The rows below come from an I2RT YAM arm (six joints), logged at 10 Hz.
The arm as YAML. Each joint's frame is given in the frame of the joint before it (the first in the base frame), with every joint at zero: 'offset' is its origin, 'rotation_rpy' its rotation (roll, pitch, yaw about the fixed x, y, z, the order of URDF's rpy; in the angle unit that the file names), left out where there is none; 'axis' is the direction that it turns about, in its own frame. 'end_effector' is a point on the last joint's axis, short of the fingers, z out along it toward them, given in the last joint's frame.
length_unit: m
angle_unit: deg
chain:
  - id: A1
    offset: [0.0, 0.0, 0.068]
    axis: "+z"
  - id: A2
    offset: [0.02, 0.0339, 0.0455]
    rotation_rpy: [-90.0, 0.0, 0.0]
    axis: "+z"
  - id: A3
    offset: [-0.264, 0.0, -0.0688]
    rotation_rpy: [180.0, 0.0, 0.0]
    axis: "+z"
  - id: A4
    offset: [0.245, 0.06, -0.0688]
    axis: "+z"
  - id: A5
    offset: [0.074, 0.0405, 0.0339]
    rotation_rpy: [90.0, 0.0, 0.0]
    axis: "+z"
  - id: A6
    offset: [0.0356, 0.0, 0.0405]
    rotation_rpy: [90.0, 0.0, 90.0]
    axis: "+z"
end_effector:
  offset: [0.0, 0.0, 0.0]
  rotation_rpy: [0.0, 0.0, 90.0]
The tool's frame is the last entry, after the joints.
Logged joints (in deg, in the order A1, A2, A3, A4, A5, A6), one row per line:
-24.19, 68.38, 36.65, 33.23, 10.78, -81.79
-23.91, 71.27, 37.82, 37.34, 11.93, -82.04
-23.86, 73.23, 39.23, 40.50, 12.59, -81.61
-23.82, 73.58, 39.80, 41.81, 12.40, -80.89
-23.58, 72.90, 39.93, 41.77, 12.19, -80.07
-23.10, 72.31, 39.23, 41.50, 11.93, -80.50
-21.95, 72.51, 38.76, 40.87, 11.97, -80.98
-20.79, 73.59, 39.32, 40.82, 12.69, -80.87
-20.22, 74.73, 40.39, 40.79, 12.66, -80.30
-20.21, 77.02, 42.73, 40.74, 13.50, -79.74
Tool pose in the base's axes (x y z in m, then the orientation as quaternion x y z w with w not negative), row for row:
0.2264, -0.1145, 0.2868, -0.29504, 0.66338, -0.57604, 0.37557
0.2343, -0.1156, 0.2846, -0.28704, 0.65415, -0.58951, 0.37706
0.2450, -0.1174, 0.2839, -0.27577, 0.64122, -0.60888, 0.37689
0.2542, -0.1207, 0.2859, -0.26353, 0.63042, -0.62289, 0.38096
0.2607, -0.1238, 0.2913, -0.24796, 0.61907, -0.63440, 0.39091
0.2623, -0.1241, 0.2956, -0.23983, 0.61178, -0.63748, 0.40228
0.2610, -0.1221, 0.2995, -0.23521, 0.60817, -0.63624, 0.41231
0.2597, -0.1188, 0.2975, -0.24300, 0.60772, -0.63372, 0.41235
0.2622, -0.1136, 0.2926, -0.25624, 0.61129, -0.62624, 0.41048
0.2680, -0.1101, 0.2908, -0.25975, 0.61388, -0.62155, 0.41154
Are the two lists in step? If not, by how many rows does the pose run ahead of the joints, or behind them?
The pose runs 2 rows behind the joints: the pose in row i belongs to the joints in row i - 2.
